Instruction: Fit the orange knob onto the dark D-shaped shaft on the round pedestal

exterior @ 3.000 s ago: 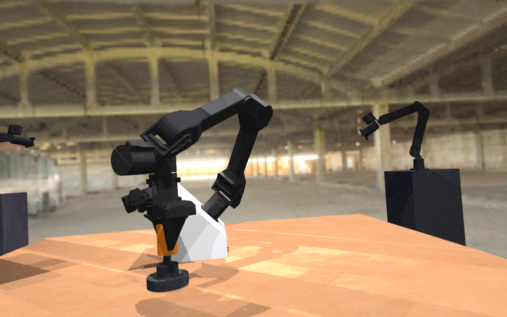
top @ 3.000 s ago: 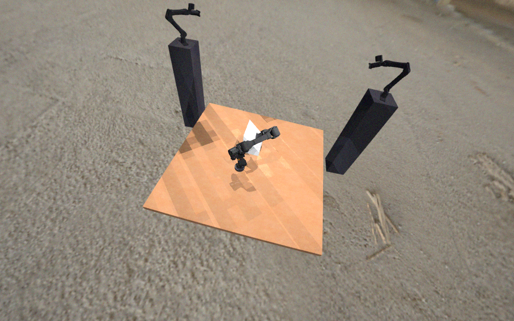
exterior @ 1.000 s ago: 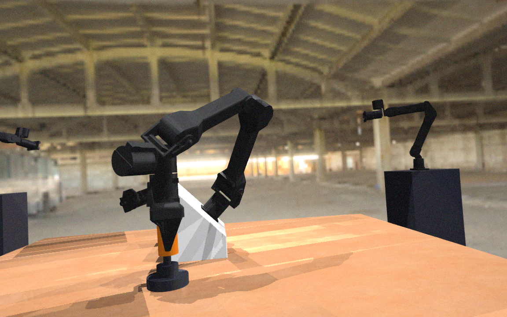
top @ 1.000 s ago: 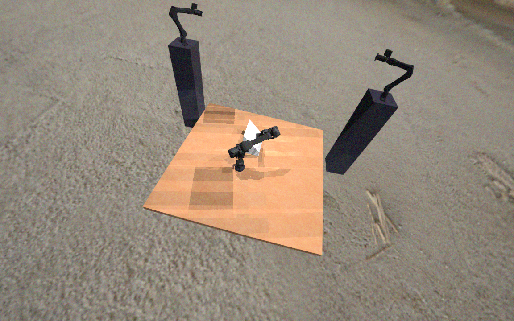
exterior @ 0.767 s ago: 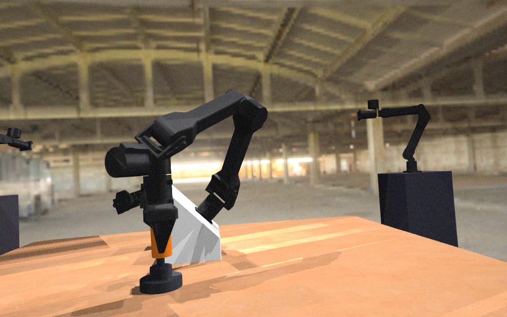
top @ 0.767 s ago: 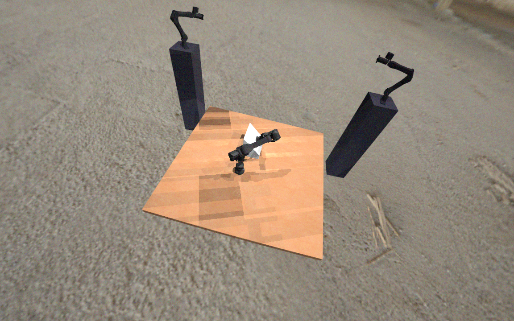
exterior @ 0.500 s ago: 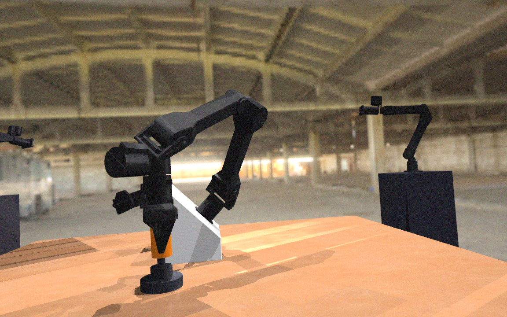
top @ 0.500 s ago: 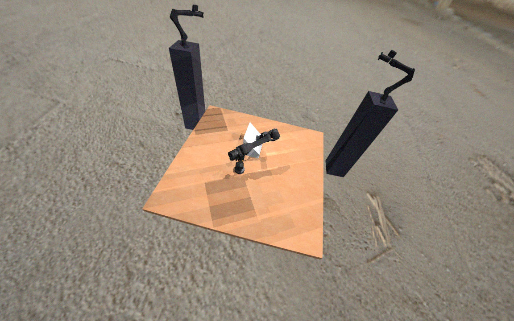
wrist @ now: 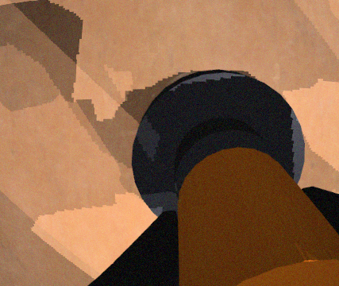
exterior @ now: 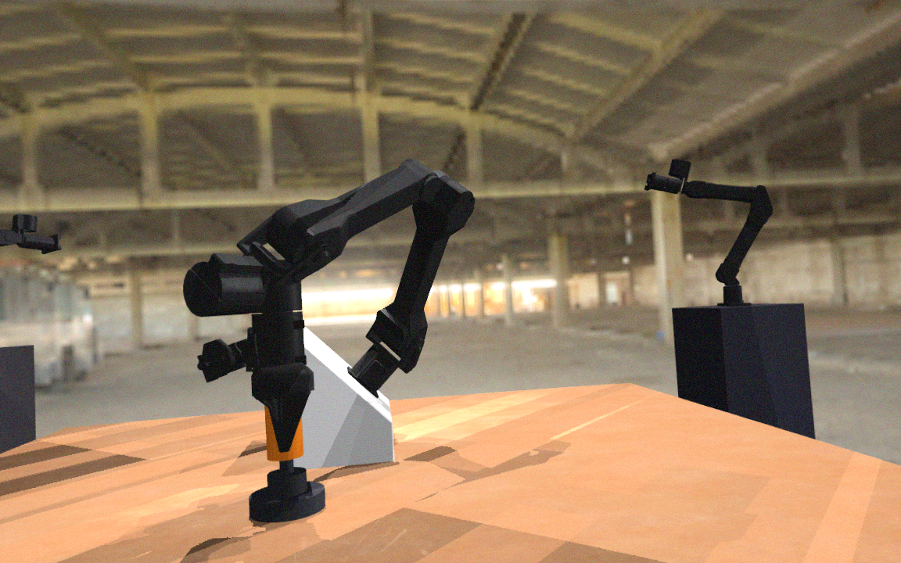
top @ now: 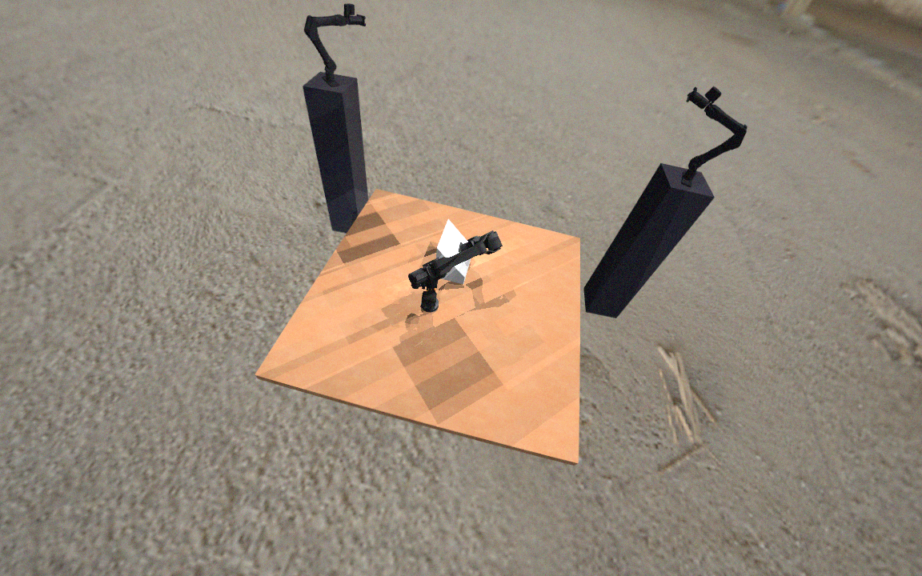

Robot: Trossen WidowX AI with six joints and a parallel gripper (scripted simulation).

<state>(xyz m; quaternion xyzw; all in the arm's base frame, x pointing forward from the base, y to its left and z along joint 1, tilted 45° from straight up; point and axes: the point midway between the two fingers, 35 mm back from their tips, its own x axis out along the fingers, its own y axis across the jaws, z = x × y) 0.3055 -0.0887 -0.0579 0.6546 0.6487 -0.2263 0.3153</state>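
The pedestal is 4 cm below my gripper tip. Round my gripper tip: knob (2 cm above).
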